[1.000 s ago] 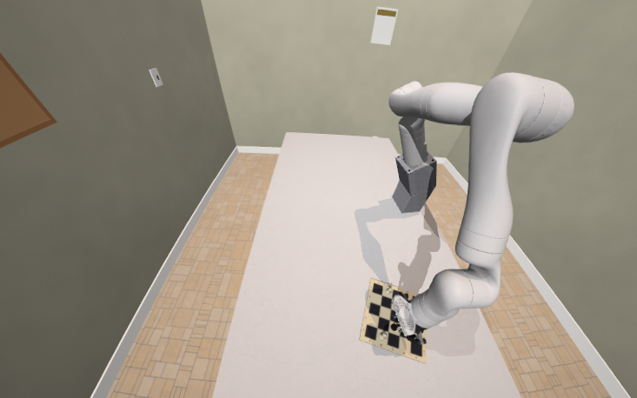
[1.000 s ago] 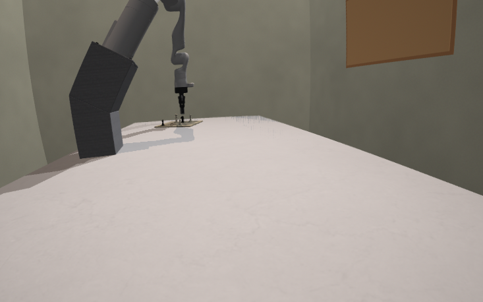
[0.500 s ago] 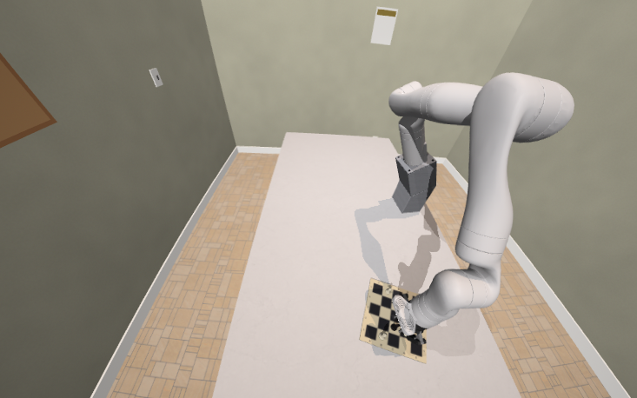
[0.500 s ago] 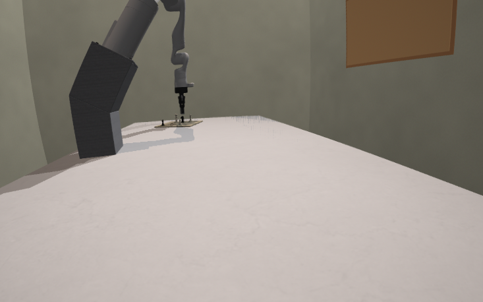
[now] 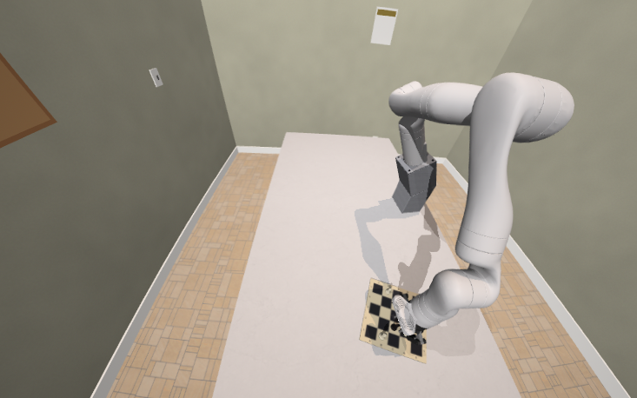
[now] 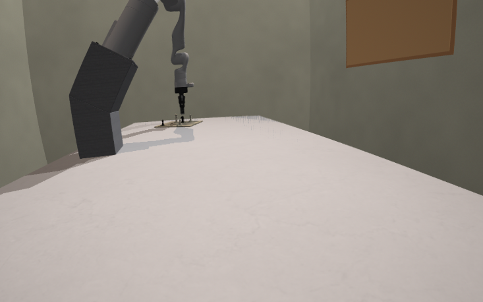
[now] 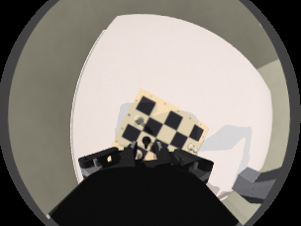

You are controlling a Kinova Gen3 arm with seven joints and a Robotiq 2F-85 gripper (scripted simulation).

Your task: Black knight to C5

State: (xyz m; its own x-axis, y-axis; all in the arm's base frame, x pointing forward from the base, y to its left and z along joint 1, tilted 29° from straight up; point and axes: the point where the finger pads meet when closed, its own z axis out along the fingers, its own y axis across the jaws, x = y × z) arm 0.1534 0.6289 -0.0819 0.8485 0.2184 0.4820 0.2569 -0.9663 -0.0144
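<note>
Right now my hand is 5 cm above the black knight. The rest, counted from my hand: light piece: 5 cm below, 4 cm ahead, 3 cm to the left; then chessboard: 7 cm below, 4 cm to the right, 1 cm behind; then black pawn: 10 cm behind, 9 cm to the right, 6 cm below.
</note>
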